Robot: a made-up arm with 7 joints.
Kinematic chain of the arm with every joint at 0, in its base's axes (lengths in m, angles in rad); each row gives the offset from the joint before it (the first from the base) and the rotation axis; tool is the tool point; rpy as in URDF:
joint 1: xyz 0 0 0.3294 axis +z
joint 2: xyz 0 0 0 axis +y
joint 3: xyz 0 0 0.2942 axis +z
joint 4: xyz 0.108 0 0 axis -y
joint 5: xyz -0.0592 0 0.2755 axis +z
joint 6: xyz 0 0 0 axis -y
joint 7: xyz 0.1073 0 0 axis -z
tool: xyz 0 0 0 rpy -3.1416 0 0
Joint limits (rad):
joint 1: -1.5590..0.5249
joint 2: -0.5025..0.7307
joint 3: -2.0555..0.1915
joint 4: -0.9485..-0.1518
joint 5: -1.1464..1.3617
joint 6: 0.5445..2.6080
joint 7: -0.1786..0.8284
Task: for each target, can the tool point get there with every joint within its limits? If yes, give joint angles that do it. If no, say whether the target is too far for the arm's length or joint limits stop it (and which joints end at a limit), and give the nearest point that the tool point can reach.
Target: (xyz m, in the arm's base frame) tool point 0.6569 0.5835 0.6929
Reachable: no: too far | nearest point 0.5066 0.3915 0.6043 | short by 0.259 m
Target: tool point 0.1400 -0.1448 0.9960
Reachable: yes | joints -0.6060 0.0711 -0.2458 -0.2785 0.7933 1.5924 0.7485
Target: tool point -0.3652 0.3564 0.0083
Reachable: no: joint limits stop it (at a limit: joint 2, joint 3, joint 4, joint 6) | nearest point -0.3789 0.3697 0.6350 | short by 0.627 m
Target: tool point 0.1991 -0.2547 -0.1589
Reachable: no: joint limits stop it (at a limit: joint 2, joint 4, joint 6) | nearest point 0.3710 -0.4746 0.4082 | short by 0.632 m
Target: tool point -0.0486 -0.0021 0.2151
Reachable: no: joint limits stop it (at a limit: joint 1, joint 2, joint 4, joint 6) | nearest point -0.2040 -0.5597 0.4487 | short by 0.624 m
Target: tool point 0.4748 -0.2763 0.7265
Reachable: yes | joints -0.1832 0.4323 -0.5918 -0.7766 0.3955 1.1876 0.5423
